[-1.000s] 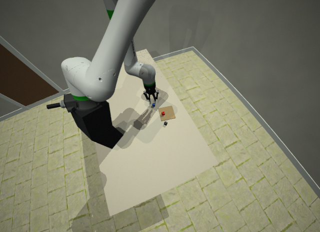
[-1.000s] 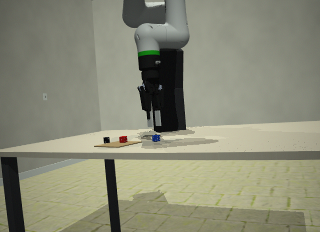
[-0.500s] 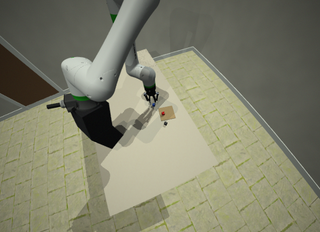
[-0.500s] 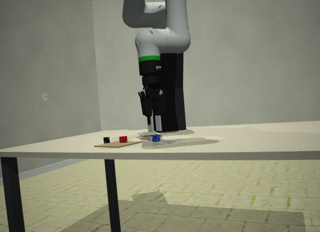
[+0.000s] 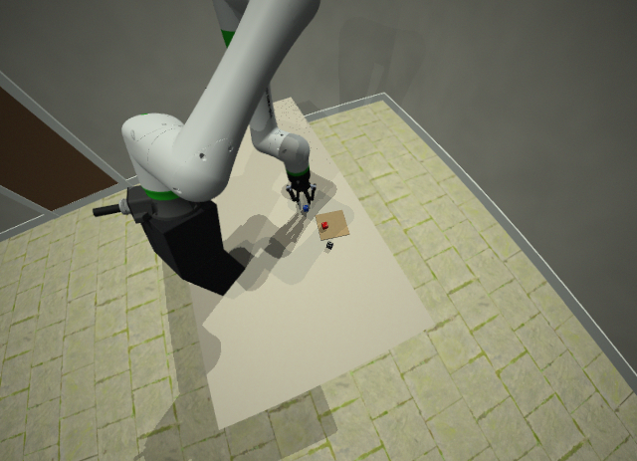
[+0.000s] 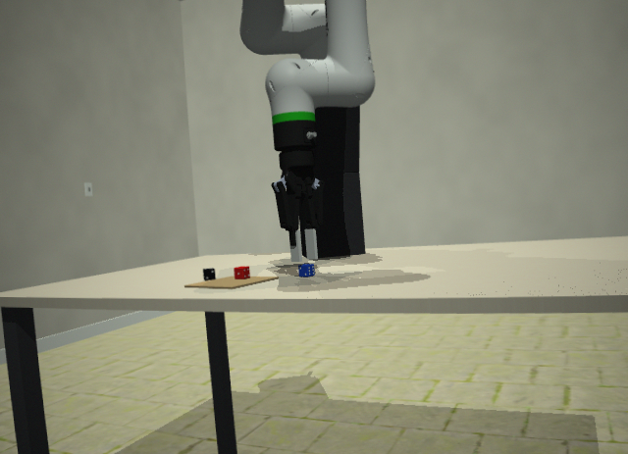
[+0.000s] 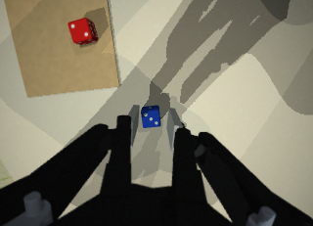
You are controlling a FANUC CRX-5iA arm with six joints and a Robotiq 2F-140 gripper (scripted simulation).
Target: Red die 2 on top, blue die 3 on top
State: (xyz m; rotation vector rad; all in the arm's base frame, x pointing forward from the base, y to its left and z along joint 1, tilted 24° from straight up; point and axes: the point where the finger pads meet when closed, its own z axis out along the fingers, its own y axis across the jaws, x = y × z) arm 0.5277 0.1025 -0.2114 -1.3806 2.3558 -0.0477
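The blue die lies 10 mm ahead of my hand and 50 mm below it. From my hand the other things lie so: red die 40 mm ahead, 130 mm to the right, 50 mm below; then black die 10 mm ahead, 230 mm to the right, 50 mm below; then brown mat 80 mm ahead, 140 mm to the right, 60 mm below.
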